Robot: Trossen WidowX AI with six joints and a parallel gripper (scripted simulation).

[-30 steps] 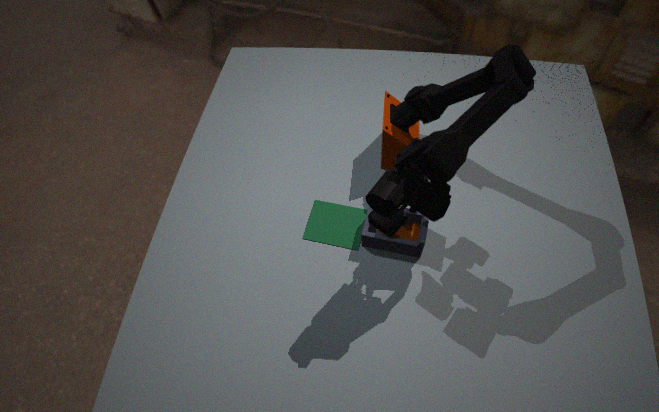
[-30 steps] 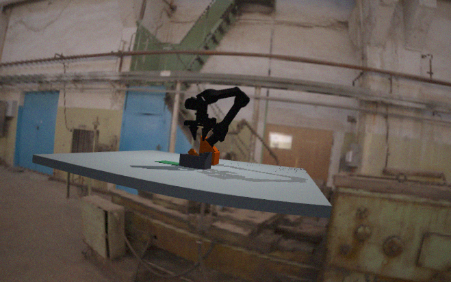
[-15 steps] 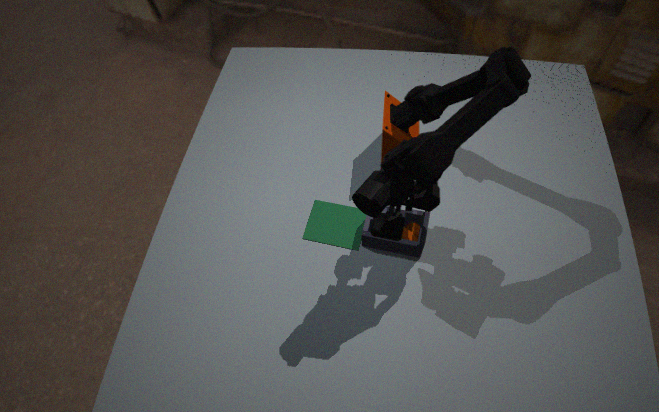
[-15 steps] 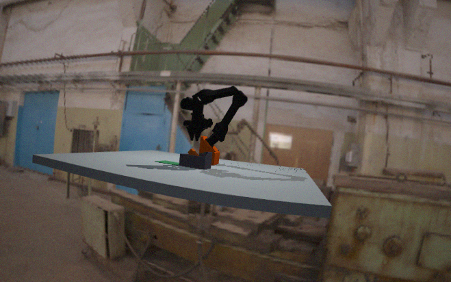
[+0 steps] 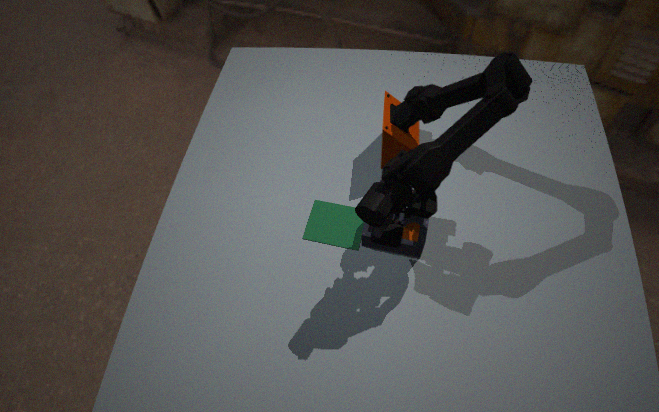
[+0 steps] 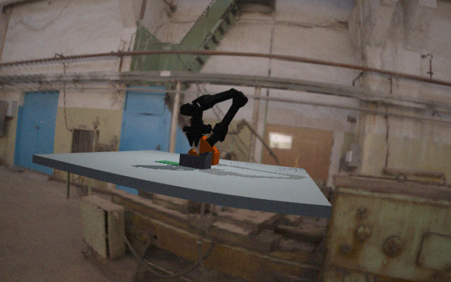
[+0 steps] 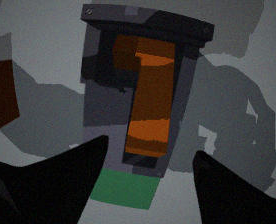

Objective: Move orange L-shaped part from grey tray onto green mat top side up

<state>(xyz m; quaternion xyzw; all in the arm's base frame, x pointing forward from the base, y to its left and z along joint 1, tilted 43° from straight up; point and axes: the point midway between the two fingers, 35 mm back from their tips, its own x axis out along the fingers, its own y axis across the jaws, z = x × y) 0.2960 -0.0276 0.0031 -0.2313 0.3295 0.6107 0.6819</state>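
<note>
Now: the orange L-shaped part 1 cm behind my gripper tip, 4 cm to the left of it and 7 cm below it. Round my gripper tip: green mat: 4 cm behind, 14 cm to the right, 12 cm below.
</note>
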